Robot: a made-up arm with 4 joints.
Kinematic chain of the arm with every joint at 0, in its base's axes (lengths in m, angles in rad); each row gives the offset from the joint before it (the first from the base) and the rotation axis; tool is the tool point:
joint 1: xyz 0 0 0.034 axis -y
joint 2: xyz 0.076 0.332 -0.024 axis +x
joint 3: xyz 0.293 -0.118 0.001 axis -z
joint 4: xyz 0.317 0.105 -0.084 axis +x
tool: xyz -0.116 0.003 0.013
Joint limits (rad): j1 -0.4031..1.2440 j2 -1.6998..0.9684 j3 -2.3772..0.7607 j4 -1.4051..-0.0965
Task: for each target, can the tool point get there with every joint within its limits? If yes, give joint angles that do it. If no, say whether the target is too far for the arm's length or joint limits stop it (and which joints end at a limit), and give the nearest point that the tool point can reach.
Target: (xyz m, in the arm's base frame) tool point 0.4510 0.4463 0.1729
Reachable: yes | joints 0.3833 0.5453 -0.6022 -0.4782
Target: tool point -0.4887 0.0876 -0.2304
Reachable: no: joint limits stop it (at a limit: joint 1, joint 3, joint 4) | nearest point 0.0856 0.2780 -0.1273 | short by 0.614 m
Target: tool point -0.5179 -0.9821 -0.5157
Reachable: no: too far | nearest point 0.1021 0.2383 -0.0887 | short by 1.434 m
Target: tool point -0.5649 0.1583 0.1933
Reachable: no: joint limits stop it (at a limit: joint 1, joint 2, joint 3, joint 4) | nearest point -0.0023 0.2572 0.1847 | short by 0.571 m
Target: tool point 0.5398 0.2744 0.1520
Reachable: yes | joints 0.3500 -1.2144 -0.1741 -0.3131
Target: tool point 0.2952 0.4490 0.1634
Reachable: yes | joints 0.6414 0.1992 -1.3077 -0.2510
